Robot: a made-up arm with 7 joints.
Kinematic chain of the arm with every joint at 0, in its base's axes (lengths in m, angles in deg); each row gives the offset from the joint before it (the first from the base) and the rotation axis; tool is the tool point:
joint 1: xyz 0 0 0.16 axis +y
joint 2: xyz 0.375 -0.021 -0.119 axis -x
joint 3: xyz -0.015 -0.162 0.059 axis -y
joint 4: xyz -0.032 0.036 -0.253 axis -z
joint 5: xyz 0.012 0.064 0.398 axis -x
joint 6: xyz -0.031 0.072 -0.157 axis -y
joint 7: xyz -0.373 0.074 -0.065 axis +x
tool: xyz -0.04 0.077 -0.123
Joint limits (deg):
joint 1: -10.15..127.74
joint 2: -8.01..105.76
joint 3: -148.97..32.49
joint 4: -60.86..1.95
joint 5: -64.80..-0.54
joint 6: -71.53..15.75
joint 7: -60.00..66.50
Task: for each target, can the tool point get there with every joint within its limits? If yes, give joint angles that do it. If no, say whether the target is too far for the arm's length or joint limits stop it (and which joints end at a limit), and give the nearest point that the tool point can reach.
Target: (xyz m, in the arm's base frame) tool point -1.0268 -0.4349 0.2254
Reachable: no: joint limits stop it (at a limit: joint 2, joint 3, joint 4, joint 5, joint 6) | nearest point -0.6189 -0.3008 0.1994 | short by 0.430 m
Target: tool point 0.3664 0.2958 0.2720
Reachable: yes | joints 59.31 36.25 -65.71 -26.44 -36.49 -8.61 -46.61
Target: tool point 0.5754 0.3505 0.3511
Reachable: yes | joints 26.09 17.71 -78.23 -7.27 -57.17 -15.13 -7.77
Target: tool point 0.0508 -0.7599 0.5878
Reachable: no: joint limits stop it (at a limit: joint 1, joint 2, joint 4, joint 5) | nearest point 0.0978 -0.5325 0.5361 | short by 0.238 m
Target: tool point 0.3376 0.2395 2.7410
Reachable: no: too far | nearest point 0.3569 0.0585 0.9088 | short by 1.841 m
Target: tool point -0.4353 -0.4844 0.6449
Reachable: no: joint limits stop it (at a limit: joint 1, joint 3, joint 4) | nearest point -0.3723 -0.3477 0.4747 | short by 0.227 m
